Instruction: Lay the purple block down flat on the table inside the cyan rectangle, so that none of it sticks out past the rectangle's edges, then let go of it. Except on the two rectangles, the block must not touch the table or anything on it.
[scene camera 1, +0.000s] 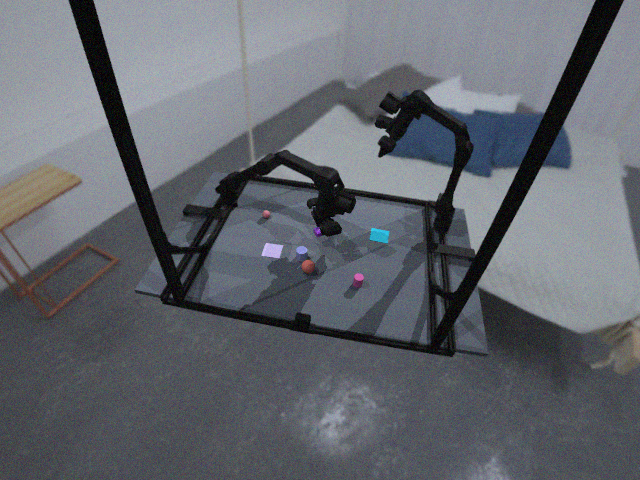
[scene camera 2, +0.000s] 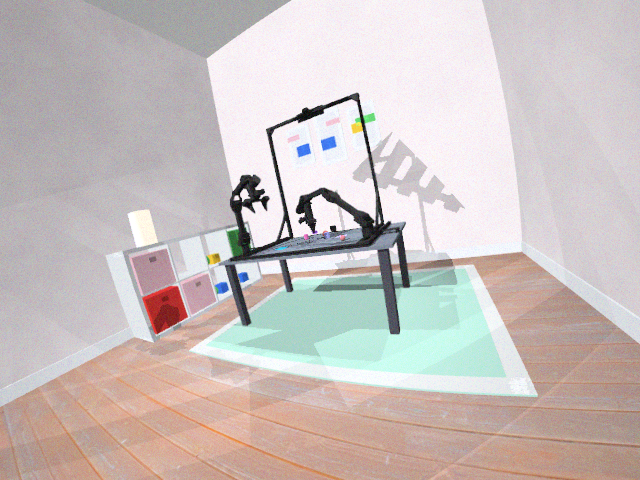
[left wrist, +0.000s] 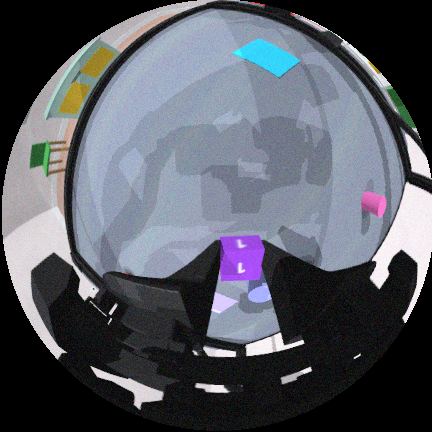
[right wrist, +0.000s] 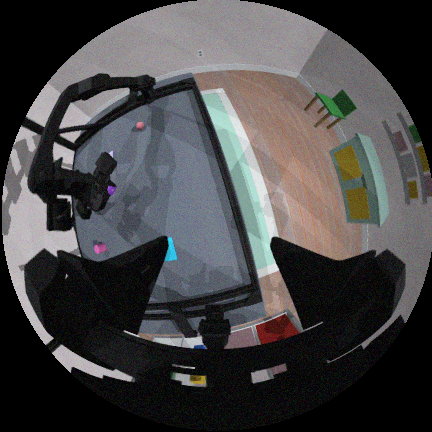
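There is a purple block in my left gripper, which holds it clear of everything else. My right gripper is open, and it holds nothing.
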